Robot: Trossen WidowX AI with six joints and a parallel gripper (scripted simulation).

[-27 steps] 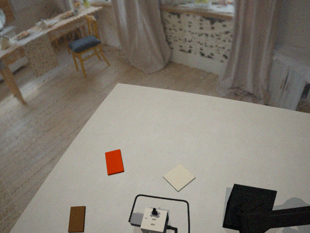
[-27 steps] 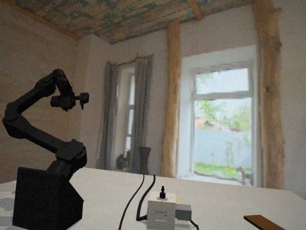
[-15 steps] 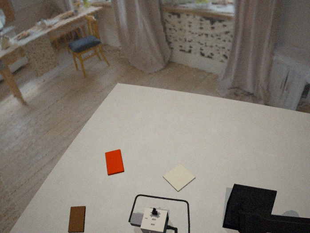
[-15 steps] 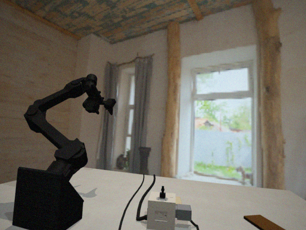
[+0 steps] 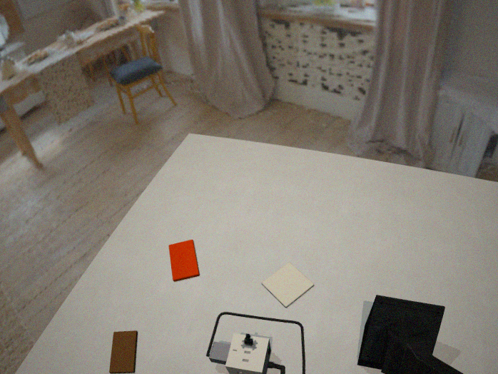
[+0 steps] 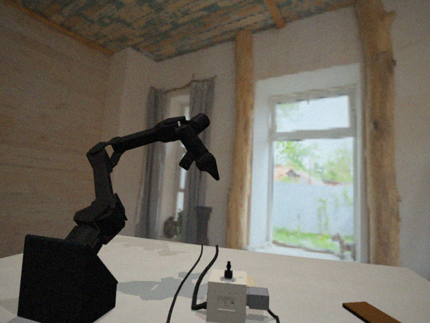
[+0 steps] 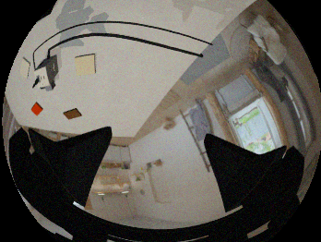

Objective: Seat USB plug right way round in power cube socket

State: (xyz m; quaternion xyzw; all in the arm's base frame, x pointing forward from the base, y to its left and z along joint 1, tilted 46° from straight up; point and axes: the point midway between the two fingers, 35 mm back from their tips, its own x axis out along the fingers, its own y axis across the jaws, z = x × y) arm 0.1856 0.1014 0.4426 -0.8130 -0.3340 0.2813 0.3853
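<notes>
Right now my gripper tip is 35 cm to the left of the black USB plug, 20 cm above it and 8 cm short of it. Also, from my gripper tip: brown card (39 cm ahead, 29 cm below, 28 cm to the right); then orange card (57 cm to the right, 33 cm ahead, 29 cm below).
</notes>
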